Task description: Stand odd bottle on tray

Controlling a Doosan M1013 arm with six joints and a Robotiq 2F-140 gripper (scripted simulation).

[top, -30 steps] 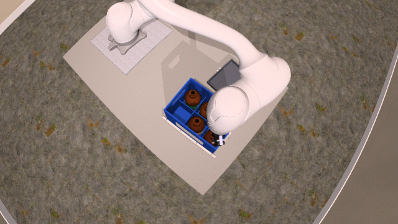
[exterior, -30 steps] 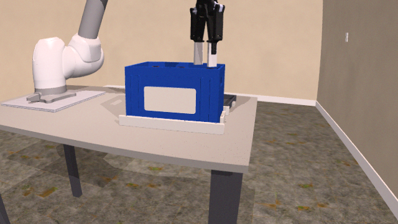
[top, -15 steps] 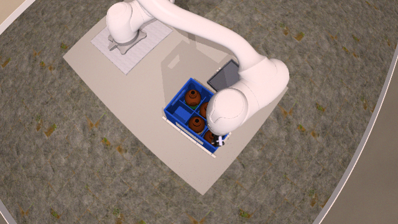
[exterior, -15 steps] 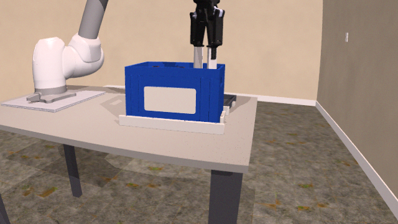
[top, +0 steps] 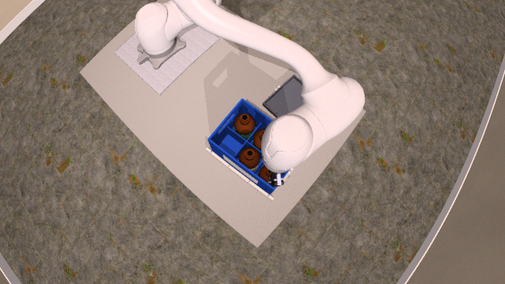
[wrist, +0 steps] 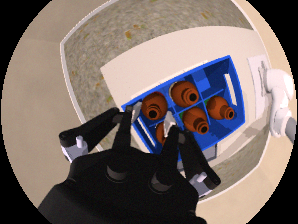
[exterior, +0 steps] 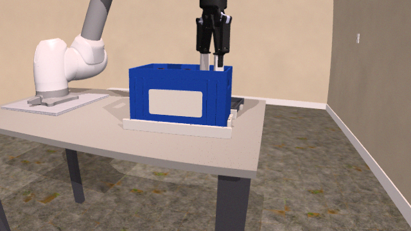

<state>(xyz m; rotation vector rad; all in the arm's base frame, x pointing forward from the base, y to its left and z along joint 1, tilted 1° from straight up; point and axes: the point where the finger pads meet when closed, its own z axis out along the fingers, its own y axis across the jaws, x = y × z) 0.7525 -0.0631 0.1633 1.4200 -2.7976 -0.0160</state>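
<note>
Now: hand 90 mm above the bottle. Round my hand: crate 100 mm behind, 30 mm to the left, 100 mm below; then dark grey tray 100 mm behind, 290 mm to the left, 170 mm below.
</note>
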